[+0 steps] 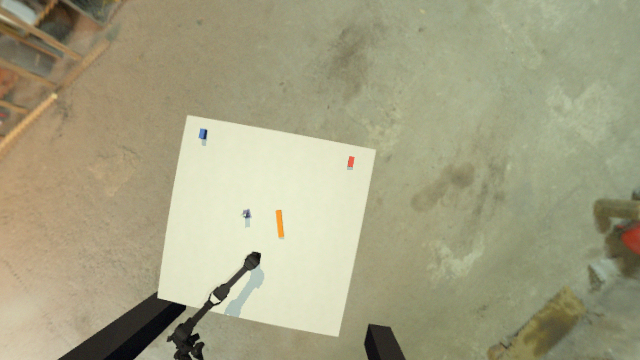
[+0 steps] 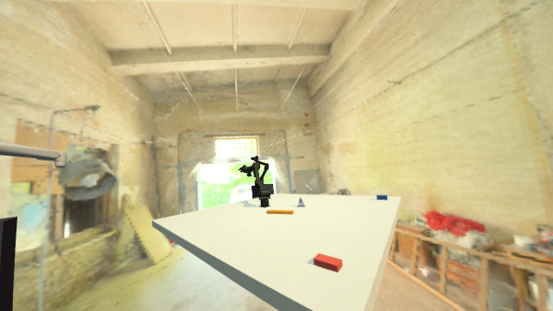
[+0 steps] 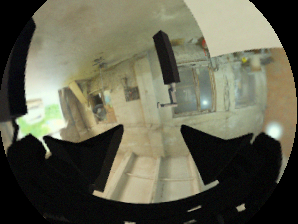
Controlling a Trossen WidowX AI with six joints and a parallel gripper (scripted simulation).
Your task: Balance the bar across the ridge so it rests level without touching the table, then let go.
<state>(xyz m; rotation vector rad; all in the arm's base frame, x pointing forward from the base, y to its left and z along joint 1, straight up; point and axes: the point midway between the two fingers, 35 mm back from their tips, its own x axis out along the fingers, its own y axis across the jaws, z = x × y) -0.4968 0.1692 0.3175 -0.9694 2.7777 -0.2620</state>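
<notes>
Right now the orange bar is 78 cm ahead of my gripper tip, 31 cm below it and 27 cm to the right of it. The rest, counted from my gripper tip: red block: 126 cm ahead, 65 cm to the right, 31 cm below; blue block: 126 cm ahead, 35 cm to the left, 30 cm below.
</notes>
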